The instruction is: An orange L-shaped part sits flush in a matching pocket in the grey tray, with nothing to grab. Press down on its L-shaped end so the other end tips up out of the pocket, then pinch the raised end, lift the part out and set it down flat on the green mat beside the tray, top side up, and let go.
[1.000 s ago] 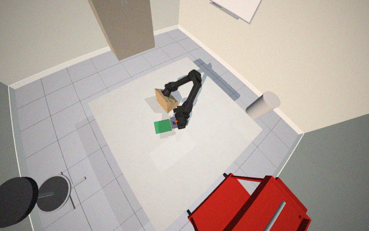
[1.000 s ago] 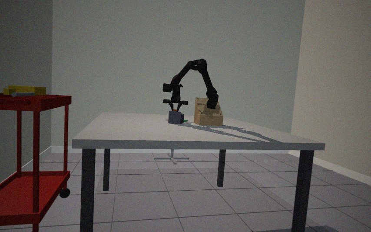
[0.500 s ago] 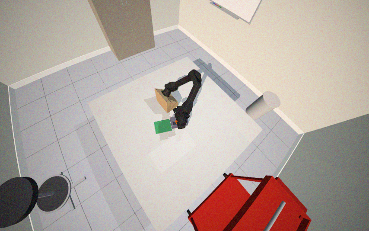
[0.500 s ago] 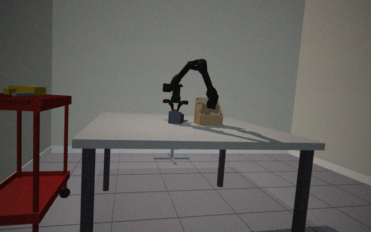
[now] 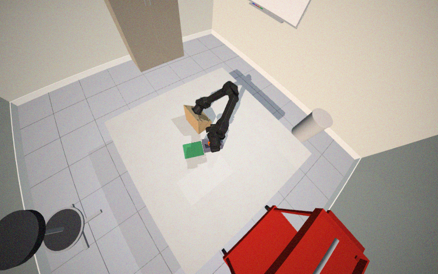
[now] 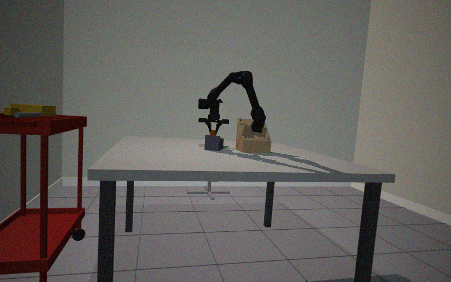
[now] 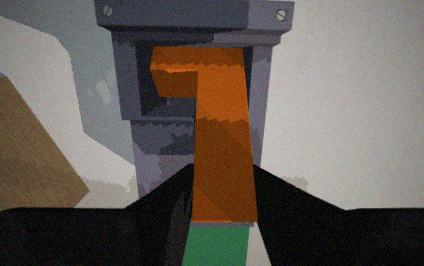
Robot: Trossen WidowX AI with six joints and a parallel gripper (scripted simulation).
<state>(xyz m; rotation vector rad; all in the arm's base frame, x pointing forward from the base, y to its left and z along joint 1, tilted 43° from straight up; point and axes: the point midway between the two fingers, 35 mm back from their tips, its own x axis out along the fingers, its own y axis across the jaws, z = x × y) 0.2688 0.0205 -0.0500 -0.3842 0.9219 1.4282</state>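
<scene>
Right now my gripper tip is 6 cm past the green mat, 13 cm to the left of it and 10 cm above it. Round my gripper tip: orange L-shaped part: 4 cm to the left, 3 cm below.
</scene>
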